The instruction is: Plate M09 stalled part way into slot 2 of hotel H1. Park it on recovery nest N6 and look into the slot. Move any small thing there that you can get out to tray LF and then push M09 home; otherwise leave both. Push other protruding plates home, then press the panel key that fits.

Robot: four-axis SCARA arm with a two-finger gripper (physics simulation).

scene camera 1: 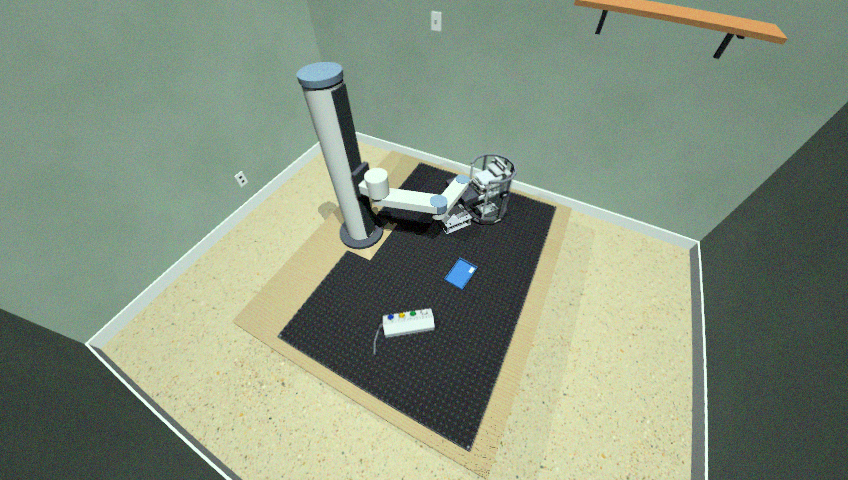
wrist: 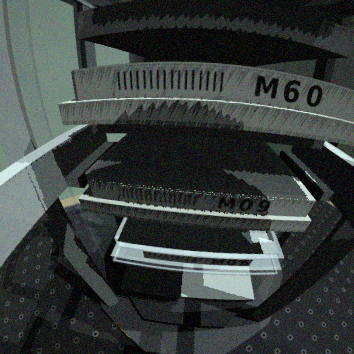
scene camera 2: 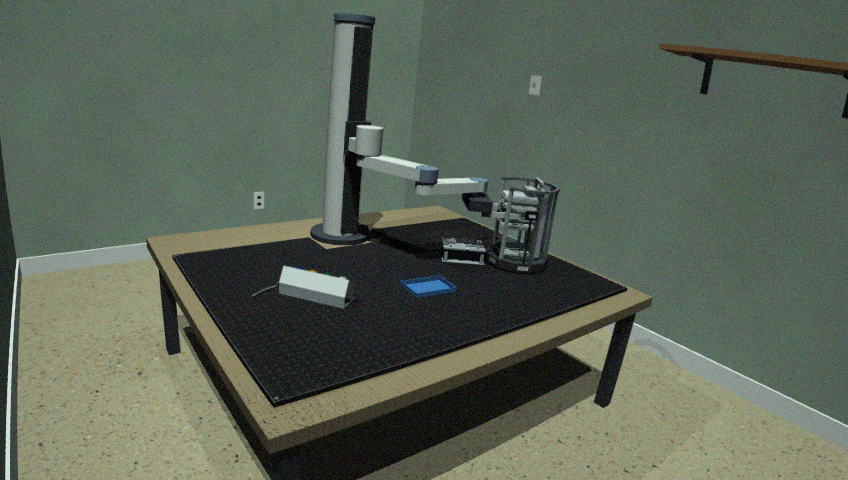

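Where they show: gripper, fingertip midpoint: (wrist: 200,135) (scene camera 2: 516,212); arm's base, origin of the base link: (scene camera 1: 361,231) (scene camera 2: 339,235).
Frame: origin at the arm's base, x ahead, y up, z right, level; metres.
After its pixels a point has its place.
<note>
Hotel H1 (scene camera 1: 489,222) @[x 0.636, y 0.036, z -0.368 m] (scene camera 2: 505,264) @[x 0.620, y 0.040, z -0.361 m] is a round dark cage with stacked plates. In the wrist view, plate M60 (wrist: 175,82) is above plate M09 (wrist: 200,202) @[x 0.520, y 0.217, z -0.404 m], and a bright-edged plate (wrist: 195,258) @[x 0.521, y 0.182, z -0.403 m] with a hardly legible label lies lower. My gripper (scene camera 2: 503,210) @[x 0.554, y 0.219, z -0.451 m] (wrist: 200,135) @[x 0.554, y 0.219, z -0.451 m] reaches into the hotel's front; its fingers are apart at the left and right, near M09's sides, and grip nothing. The slot behind M09 is hidden. The nest (scene camera 1: 457,223) @[x 0.485, y 0.069, z -0.250 m] (scene camera 2: 463,260) @[x 0.478, y 0.017, z -0.276 m] is a light stand beside the hotel. The blue tray (scene camera 1: 459,274) @[x 0.617, y 0.015, z 0.016 m] (scene camera 2: 429,287) @[x 0.620, y 0.015, z 0.004 m] has a white label, unreadable here.
The white key panel (scene camera 1: 408,326) @[x 0.535, y 0.072, z 0.395 m] (scene camera 2: 314,286) @[x 0.547, y 0.061, z 0.394 m] has blue, yellow, green and pale keys and a grey cable at its left. The arm's column (scene camera 1: 342,154) @[x 0.057, y 0.587, z 0.048 m] (scene camera 2: 341,127) @[x 0.053, y 0.464, z 0.052 m] stands at the back left of the black mat (scene camera 1: 428,380) @[x 0.708, y 0.013, z 0.543 m] (scene camera 2: 333,350) @[x 0.825, y 0.013, z 0.478 m]. A wooden shelf (scene camera 1: 684,19) (scene camera 2: 755,58) is on the wall.
</note>
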